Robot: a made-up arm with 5 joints.
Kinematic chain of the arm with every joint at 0, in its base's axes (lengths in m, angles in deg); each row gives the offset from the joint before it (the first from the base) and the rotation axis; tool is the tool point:
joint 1: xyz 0 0 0.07 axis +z
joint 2: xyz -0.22 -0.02 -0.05 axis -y
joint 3: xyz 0.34 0 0.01 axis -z
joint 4: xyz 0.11 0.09 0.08 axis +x
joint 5: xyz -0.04 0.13 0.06 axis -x
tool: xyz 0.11 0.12 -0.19
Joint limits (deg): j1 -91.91..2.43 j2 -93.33..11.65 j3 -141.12..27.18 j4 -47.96..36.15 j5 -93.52..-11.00
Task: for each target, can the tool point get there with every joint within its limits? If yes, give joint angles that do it. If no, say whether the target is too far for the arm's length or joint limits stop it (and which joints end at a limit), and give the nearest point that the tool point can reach.
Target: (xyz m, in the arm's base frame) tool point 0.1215 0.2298 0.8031
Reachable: no: joint limits stop it (at a limit: joint 1, joint 2, joint 4, joint 5) | nearest point 0.1745 0.2305 0.5411 | short by 0.267 m
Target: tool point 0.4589 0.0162 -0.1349
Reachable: yes | joints -81.39 -62.53 -31.08 -5.52 -71.76
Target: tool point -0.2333 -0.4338 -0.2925
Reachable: no: joint limits stop it (at a limit: joint 1, joint 2, joint 3, joint 4) | nearest point -0.2296 -0.2186 -0.1043 | short by 0.286 m
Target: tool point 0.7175 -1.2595 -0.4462
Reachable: no: too far | nearest point 0.2784 -0.4822 -0.2019 | short by 0.926 m
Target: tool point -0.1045 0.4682 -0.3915
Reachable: yes | joints -8.37 -82.35 -13.31 -26.92 -60.64
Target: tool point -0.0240 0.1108 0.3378
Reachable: yes | joints -55.25 -30.16 -107.38 25.71 -68.06
